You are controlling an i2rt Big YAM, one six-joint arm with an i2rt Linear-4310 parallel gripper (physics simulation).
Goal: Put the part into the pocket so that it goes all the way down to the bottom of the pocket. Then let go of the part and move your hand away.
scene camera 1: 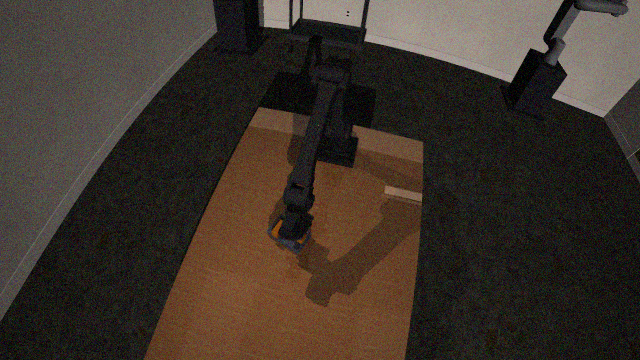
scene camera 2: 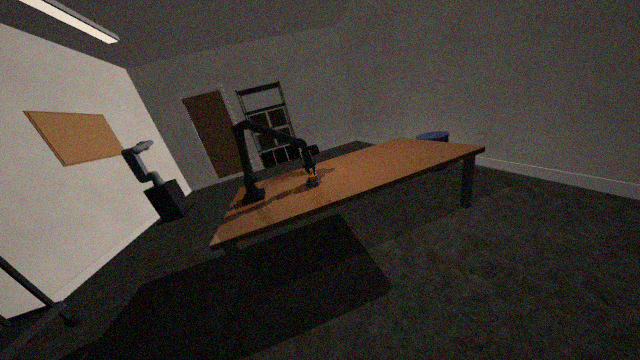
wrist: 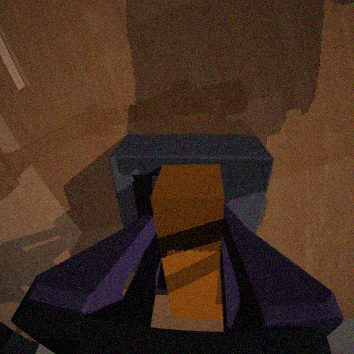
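Pixels of known places: gripper, between the fingertips: (scene camera 1: 298, 236) (wrist: 191, 211); arm's base, origin of its link: (scene camera 1: 338, 147) (scene camera 2: 253, 194).
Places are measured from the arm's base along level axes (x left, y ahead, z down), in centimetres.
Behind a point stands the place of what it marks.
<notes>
The orange part (scene camera 1: 276, 231) {z -4.1, x -12.5, y 48.6 cm} (scene camera 2: 313, 177) {z -3.4, x -13.5, y 46.2 cm} (wrist: 189, 185) {z -2.9, x -2.5, y 47.9 cm} is a block-like piece between my purple fingers. My gripper (scene camera 2: 312, 171) {z -1.6, x -4.9, y 47.2 cm} (wrist: 191, 211) {z -1.6, x -4.9, y 47.2 cm} is shut on it. The blue-grey block with the pocket (scene camera 1: 294, 247) {z -0.7, x -5.1, y 51.4 cm} (scene camera 2: 313, 184) {z 0.9, x -15.7, y 44.6 cm} (wrist: 190, 146) {z 0.5, x -2.1, y 48.1 cm} stands on the table, under the gripper. In the wrist view the part's far end overlaps the pocket area, and a dark bit of the pocket (wrist: 144, 194) {z 1.7, x -5.0, y 43.6 cm} shows to its left. In scene camera 2 orange shows above the block's top. The part's lower end is hidden, so I cannot tell how deep it sits.
The wooden table (scene camera 1: 225, 300) {z 2.9, x -23.2, y 77.7 cm} (scene camera 2: 390, 165) {z 2.9, x -22.4, y 102.3 cm} carries the arm's base (scene camera 1: 338, 151) {z -2.1, x 0.6, y 4.1 cm} (scene camera 2: 253, 195) {z -1.3, x -5.0, y 0.8 cm}. A pale strip (scene camera 1: 403, 194) (wrist: 12, 62) lies near one table edge. Another grey arm on a dark pedestal (scene camera 1: 537, 82) (scene camera 2: 167, 200) stands on the floor away from the table.
</notes>
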